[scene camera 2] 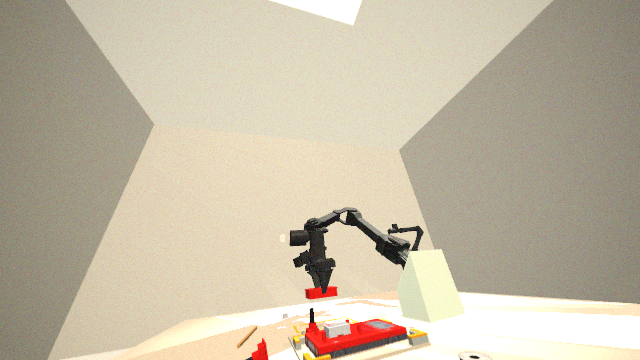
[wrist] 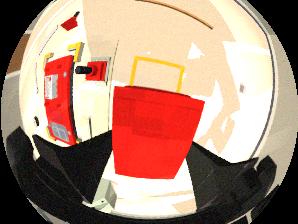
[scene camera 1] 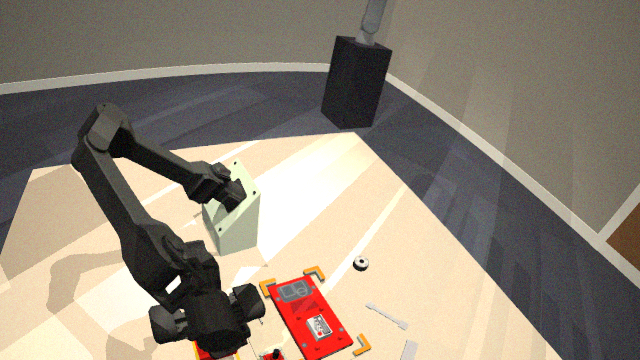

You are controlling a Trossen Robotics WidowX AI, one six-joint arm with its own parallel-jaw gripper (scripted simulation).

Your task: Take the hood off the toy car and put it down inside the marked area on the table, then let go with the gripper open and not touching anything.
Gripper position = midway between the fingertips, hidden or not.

My gripper (scene camera 1: 211, 334) carries a red hood (wrist: 152, 129).
My gripper is seen too in scene camera 2 (scene camera 2: 320, 293) and in the wrist view (wrist: 151, 138).
